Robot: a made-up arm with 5 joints.
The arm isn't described. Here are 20 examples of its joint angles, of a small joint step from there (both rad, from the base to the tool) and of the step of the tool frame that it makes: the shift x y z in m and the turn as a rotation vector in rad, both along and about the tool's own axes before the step.
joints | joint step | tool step
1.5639 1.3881 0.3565 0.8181 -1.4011 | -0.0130 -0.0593 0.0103 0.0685 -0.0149 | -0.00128 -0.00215 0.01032 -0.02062 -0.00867 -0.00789
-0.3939 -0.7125 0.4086 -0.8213 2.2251 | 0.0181 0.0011 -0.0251 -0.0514 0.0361 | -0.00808 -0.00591 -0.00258 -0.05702 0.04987 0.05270
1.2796 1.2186 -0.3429 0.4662 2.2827 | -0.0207 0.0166 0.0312 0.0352 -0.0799 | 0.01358 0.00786 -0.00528 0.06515 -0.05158 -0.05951
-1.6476 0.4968 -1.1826 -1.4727 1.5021 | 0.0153 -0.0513 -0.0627 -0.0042 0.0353 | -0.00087 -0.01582 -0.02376 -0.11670 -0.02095 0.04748
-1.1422 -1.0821 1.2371 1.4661 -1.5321 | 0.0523 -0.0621 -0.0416 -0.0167 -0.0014 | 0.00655 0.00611 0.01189 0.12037 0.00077 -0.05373
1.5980 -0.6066 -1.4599 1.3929 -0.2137 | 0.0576 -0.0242 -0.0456 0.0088 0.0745 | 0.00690 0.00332 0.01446 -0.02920 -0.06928 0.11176
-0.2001 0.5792 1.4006 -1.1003 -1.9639 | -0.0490 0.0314 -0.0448 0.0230 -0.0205 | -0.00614 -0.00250 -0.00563 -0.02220 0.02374 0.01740
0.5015 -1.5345 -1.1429 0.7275 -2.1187 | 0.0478 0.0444 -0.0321 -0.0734 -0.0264 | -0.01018 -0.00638 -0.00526 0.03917 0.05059 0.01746
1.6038 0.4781 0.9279 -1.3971 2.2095 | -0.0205 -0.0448 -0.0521 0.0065 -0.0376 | -0.00418 -0.01577 -0.01102 -0.08713 0.03164 -0.03832
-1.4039 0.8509 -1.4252 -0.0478 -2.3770 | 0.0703 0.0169 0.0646 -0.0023 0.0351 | 0.03355 0.00548 0.00221 -0.00938 -0.09814 0.07375
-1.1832 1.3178 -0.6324 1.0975 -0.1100 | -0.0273 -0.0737 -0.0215 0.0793 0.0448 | 0.00382 0.00862 0.02300 -0.00332 -0.01651 0.07153
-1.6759 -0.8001 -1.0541 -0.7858 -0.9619 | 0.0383 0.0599 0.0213 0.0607 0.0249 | -0.01866 -0.02127 0.01407 -0.10179 0.10397 0.04562
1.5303 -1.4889 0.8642 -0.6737 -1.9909 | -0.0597 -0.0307 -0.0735 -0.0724 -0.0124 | -0.01681 0.02498 -0.00451 0.15201 0.09048 -0.07114
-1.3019 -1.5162 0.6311 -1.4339 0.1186 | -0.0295 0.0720 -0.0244 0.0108 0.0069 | -0.01392 0.00061 0.00400 -0.01510 0.05966 -0.01530
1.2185 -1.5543 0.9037 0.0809 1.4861 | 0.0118 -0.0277 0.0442 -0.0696 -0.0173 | -0.00160 0.00004 0.00227 -0.05395 0.00215 -0.01067
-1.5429 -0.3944 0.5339 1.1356 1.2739 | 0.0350 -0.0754 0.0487 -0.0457 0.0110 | -0.00755 -0.00156 0.00537 -0.07205 -0.01339 -0.02210
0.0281 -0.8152 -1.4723 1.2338 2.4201 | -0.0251 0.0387 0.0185 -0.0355 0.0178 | 0.00395 0.00637 -0.01298 0.00581 -0.02443 -0.00388
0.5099 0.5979 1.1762 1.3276 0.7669 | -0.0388 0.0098 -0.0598 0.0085 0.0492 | 0.00534 -0.00309 0.00902 -0.05660 -0.00437 0.05154
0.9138 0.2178 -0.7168 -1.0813 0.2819 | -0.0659 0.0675 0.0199 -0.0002 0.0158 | -0.01639 0.02176 0.01701 0.02300 0.08410 -0.05009
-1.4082 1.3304 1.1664 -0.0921 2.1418 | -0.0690 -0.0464 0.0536 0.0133 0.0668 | 0.00174 0.00701 0.00392 0.04464 0.03302 0.11262
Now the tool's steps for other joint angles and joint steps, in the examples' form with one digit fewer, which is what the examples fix.
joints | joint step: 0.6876 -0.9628 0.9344 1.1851 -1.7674 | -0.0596 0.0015 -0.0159 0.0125 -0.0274
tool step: -0.0101 -0.0015 0.0023 -0.0043 0.0237 0.0271
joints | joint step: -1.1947 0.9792 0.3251 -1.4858 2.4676 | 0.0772 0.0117 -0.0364 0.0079 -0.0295
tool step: -0.0159 0.0168 -0.0031 0.0448 0.0634 -0.0149
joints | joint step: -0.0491 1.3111 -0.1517 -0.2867 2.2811 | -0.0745 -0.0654 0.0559 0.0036 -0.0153
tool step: 0.0135 -0.0185 0.0062 -0.0339 -0.0345 0.0416
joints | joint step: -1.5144 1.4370 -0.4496 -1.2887 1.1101 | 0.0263 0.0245 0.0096 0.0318 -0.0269
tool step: -0.0128 0.0044 0.0070 0.0444 0.0549 -0.0199
